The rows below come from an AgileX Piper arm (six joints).
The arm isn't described. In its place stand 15 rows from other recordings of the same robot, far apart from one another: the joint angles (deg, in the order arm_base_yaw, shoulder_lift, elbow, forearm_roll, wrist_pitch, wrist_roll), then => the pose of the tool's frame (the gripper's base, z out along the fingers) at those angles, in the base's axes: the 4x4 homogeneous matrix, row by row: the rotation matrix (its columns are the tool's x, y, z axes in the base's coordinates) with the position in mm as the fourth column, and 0 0 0 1 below.
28.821 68.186 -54.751 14.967 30.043 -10.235 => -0.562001 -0.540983 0.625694 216.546; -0.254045 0.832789 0.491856 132.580; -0.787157 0.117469 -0.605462 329.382; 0 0 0 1
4.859 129.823 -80.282 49.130 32.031 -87.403 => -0.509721 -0.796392 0.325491 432.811; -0.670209 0.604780 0.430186 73.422; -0.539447 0.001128 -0.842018 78.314; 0 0 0 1
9.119 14.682 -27.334 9.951 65.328 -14.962 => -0.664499 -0.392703 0.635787 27.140; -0.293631 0.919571 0.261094 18.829; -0.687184 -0.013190 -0.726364 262.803; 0 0 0 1
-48.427 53.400 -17.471 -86.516 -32.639 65.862 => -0.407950 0.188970 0.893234 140.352; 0.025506 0.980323 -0.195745 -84.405; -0.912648 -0.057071 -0.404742 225.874; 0 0 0 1
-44.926 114.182 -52.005 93.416 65.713 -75.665 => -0.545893 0.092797 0.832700 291.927; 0.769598 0.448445 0.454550 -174.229; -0.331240 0.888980 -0.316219 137.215; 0 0 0 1
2.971 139.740 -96.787 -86.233 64.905 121.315 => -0.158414 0.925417 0.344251 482.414; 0.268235 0.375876 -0.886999 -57.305; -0.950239 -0.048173 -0.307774 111.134; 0 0 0 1
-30.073 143.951 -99.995 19.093 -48.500 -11.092 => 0.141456 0.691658 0.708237 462.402; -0.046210 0.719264 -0.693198 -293.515; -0.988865 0.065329 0.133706 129.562; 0 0 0 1
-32.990 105.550 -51.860 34.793 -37.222 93.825 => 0.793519 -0.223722 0.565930 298.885; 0.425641 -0.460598 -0.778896 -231.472; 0.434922 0.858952 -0.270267 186.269; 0 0 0 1
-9.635 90.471 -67.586 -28.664 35.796 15.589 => -0.798478 0.224433 0.558626 333.113; -0.005385 0.925213 -0.379411 -82.448; -0.602000 -0.305959 -0.737554 281.857; 0 0 0 1
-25.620 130.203 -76.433 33.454 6.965 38.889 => 0.152123 0.821094 0.550149 404.940; 0.980329 -0.054531 -0.189686 -187.442; -0.125750 0.568182 -0.813238 65.653; 0 0 0 1
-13.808 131.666 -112.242 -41.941 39.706 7.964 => -0.851499 0.135094 0.506654 497.575; -0.208990 0.798742 -0.564212 -162.302; -0.480907 -0.586312 -0.651895 207.784; 0 0 0 1
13.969 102.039 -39.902 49.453 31.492 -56.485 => -0.873336 -0.481099 0.076345 250.707; -0.407080 0.806893 0.428030 99.587; -0.267527 0.342735 -0.900534 110.485; 0 0 0 1
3.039 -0.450 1.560 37.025 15.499 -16.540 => -0.211137 -0.149371 0.965976 53.938; 0.318225 0.923910 0.212422 17.527; -0.924205 0.352247 -0.147538 184.900; 0 0 0 1
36.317 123.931 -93.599 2.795 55.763 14.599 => -0.930710 -0.351495 0.101141 352.225; -0.338707 0.932636 0.124373 263.449; -0.138045 0.081498 -0.987067 158.502; 0 0 0 1
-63.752 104.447 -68.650 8.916 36.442 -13.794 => -0.504960 0.824530 0.255274 171.161; 0.765225 0.564469 -0.309524 -328.167; -0.399306 0.039045 -0.915986 193.969; 0 0 0 1
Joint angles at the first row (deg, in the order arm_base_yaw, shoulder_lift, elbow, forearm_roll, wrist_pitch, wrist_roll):
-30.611 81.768 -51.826 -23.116 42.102 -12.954
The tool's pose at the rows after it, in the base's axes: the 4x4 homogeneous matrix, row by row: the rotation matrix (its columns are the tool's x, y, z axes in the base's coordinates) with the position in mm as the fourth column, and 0 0 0 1 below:
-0.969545 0.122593 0.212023 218.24; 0.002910 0.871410 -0.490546 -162.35; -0.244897 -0.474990 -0.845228 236.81; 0 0 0 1
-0.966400 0.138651 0.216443 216.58; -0.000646 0.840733 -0.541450 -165.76; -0.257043 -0.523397 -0.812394 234.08; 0 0 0 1
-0.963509 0.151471 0.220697 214.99; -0.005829 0.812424 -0.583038 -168.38; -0.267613 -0.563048 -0.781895 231.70; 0 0 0 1
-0.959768 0.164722 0.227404 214.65; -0.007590 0.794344 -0.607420 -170.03; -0.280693 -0.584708 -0.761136 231.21; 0 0 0 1
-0.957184 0.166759 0.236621 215.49; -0.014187 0.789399 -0.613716 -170.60; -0.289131 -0.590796 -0.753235 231.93; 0 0 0 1
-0.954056 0.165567 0.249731 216.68; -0.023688 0.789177 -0.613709 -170.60; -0.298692 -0.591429 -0.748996 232.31; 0 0 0 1
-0.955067 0.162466 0.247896 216.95; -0.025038 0.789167 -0.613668 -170.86; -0.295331 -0.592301 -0.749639 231.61; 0 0 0 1
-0.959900 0.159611 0.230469 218.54; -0.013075 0.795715 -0.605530 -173.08; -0.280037 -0.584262 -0.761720 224.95; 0 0 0 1
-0.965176 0.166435 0.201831 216.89; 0.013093 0.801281 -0.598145 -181.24; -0.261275 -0.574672 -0.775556 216.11; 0 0 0 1
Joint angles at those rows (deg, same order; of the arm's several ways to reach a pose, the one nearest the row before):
-30.612 81.767 -49.759 -29.441 39.737 -7.696
-30.611 81.766 -48.348 -35.730 37.536 -2.111
-30.612 81.767 -47.064 -41.647 35.871 3.221
-30.611 81.768 -46.467 -45.331 34.908 6.847
-30.610 81.767 -46.467 -46.282 34.341 7.639
-30.611 81.768 -46.465 -46.505 33.560 7.749
-30.612 81.932 -46.467 -46.644 33.556 7.745
-30.843 83.329 -46.466 -46.701 33.503 8.162
-32.569 85.195 -46.467 -46.769 32.870 8.161

